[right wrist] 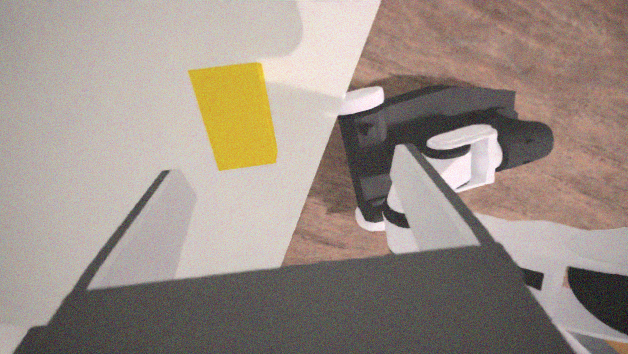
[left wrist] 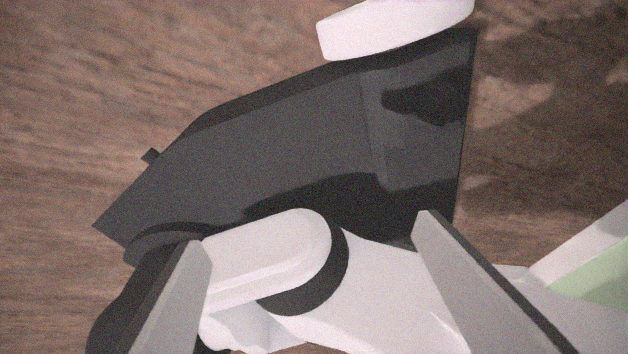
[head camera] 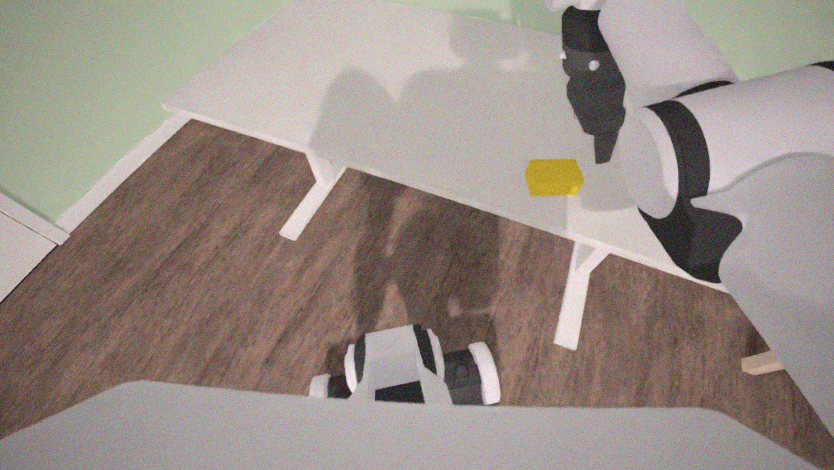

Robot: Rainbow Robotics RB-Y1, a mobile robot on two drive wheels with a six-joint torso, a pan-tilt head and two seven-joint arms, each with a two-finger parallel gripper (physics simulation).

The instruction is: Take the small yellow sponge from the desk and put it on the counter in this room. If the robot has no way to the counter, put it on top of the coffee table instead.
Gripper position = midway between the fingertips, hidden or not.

In view: the right gripper (head camera: 590, 138), a yellow sponge (head camera: 545, 177), a white desk (head camera: 455, 106) and a beige coffee table (head camera: 765, 362).
The yellow sponge shows as well in the right wrist view (right wrist: 233, 101). The right gripper shows as well in the right wrist view (right wrist: 291, 171). The white desk also shows in the right wrist view (right wrist: 103, 103). The left wrist view does not show the yellow sponge: it is out of frame.
